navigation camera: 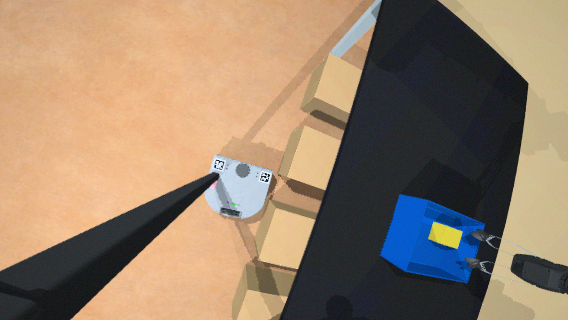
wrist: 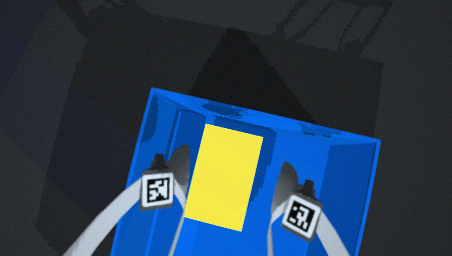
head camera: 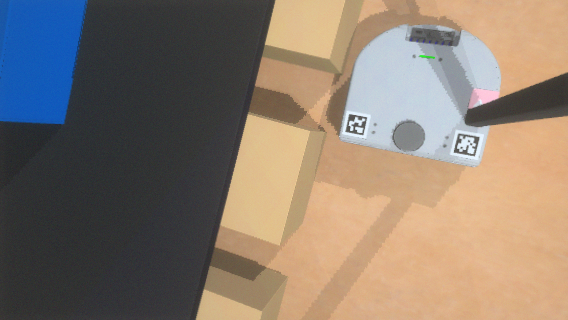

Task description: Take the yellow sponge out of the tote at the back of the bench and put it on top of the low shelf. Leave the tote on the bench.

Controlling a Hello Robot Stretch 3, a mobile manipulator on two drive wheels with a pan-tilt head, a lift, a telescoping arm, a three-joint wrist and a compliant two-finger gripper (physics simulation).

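Places are measured from the robot's base along level axes (x back, y right, z up), in millimetres.
Pixels of known places: gripper, fingertip midpoint: (navigation camera: 469, 245); robot's base, origin of the base link: (navigation camera: 241, 169) (head camera: 407, 135).
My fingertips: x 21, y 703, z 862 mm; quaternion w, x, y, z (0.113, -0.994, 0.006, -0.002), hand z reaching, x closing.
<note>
For each thing: its top centre in the pictures, then the offset to it from my fingertips. Level surfaces: height alone.
- yellow sponge, middle of its top: (navigation camera: 451, 237) dz -52, dx -8, dy -12 mm
- blue tote, middle of its top: (navigation camera: 450, 245) dz +0, dx +9, dy -98 mm
- black bench, its level: dz -100 mm
The yellow sponge (navigation camera: 445, 235) (wrist: 224, 177) lies inside the blue tote (navigation camera: 396, 233) (wrist: 369, 195), which stands on the black bench (head camera: 150, 165) (navigation camera: 380, 145). Part of the tote (head camera: 37, 60) also shows at the upper left of the head camera view. My gripper (navigation camera: 476, 251) (wrist: 232, 171) is open and empty, above the tote's far side. In the wrist view its two fingertips appear on either side of the sponge, the left one close to the sponge's left edge and the right one with a wider gap. The low shelf cannot be made out for certain.
Several tan boxes (head camera: 272, 175) (navigation camera: 312, 157) stand on the floor along the bench's near edge. My robot base (head camera: 425, 95) (navigation camera: 239, 187) is beside them, with the dark mast (head camera: 525, 100) (navigation camera: 125, 227) rising from it. A pale bar (navigation camera: 356, 32) shows at the bench's upper corner.
</note>
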